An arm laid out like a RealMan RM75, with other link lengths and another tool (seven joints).
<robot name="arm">
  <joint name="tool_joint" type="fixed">
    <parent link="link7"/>
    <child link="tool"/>
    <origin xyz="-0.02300 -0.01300 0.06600" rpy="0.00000 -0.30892 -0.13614"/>
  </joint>
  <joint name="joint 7" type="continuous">
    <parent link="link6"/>
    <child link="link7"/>
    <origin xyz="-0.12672 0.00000 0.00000" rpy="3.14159 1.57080 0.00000"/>
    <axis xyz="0 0 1"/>
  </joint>
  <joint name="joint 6" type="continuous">
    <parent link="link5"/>
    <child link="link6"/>
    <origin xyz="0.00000 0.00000 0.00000" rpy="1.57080 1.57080 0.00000"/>
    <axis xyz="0 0 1"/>
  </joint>
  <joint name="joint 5" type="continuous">
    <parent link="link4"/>
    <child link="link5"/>
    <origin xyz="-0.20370 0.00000 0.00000" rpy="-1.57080 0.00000 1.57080"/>
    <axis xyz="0 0 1"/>
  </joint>
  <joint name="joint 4" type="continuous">
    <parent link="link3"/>
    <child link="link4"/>
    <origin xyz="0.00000 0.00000 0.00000" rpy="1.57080 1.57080 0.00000"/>
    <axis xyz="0 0 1"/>
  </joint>
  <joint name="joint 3" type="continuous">
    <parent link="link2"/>
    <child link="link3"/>
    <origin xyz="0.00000 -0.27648 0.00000" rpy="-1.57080 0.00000 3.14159"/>
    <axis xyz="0 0 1"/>
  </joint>
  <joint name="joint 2" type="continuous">
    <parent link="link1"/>
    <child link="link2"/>
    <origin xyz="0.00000 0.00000 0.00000" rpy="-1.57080 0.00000 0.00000"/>
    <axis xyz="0 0 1"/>
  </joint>
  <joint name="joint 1" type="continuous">
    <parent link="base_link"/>
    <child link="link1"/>
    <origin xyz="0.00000 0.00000 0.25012" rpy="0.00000 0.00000 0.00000"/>
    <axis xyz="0 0 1"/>
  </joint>
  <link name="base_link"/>
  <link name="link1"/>
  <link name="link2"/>
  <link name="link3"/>
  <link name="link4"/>
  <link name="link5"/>
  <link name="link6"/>
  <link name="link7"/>
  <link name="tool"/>
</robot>
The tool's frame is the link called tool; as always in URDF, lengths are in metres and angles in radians. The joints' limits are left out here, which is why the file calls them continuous.
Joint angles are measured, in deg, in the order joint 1, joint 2, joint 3, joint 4, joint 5, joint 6, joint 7. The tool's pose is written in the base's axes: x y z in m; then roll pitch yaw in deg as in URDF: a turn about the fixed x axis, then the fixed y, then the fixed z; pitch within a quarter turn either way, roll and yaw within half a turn. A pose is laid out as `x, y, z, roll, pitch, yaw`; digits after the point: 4 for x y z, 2 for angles.
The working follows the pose.
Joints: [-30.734 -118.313 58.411 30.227 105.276 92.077 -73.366]
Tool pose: -0.2346, 0.2793, -0.0917, 150.91, 23.91, 105.88
Where each joint sits with the arm in this pose, in the base's axes (m; each line is computed from the numbers above, not from the rounded line before):
joint 1: 0.0000 0.0000 0.2501
joint 2: 0.0000 0.0000 0.2501
joint 3: -0.2092 0.1244 0.1190
joint 4: -0.2092 0.1244 0.1190
joint 5: -0.3197 0.2917 0.0828
joint 6: -0.3197 0.2917 0.0828
joint 7: -0.2612 0.3005 -0.0293
the tool: -0.2346 0.2793 -0.0917

